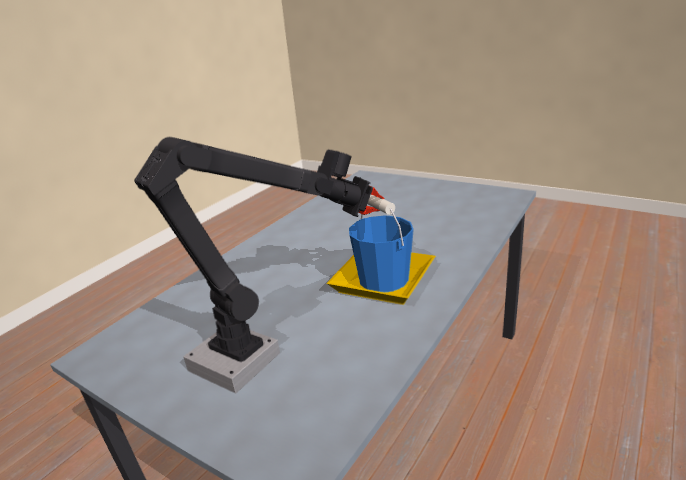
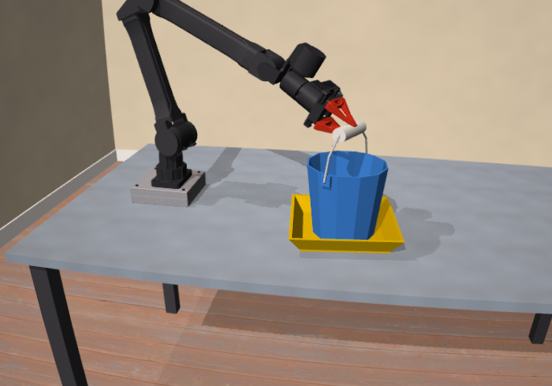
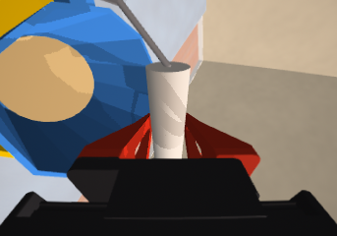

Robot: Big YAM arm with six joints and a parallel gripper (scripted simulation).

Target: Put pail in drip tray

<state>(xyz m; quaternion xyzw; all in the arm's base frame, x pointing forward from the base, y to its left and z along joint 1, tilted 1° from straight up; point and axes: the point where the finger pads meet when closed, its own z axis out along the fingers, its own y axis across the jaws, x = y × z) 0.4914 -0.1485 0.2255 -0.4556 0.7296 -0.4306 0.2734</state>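
Now: hand 3 cm above the pail handle. Also, from my hand: yellow drip tray: 25 cm below; blue pail: 10 cm below.
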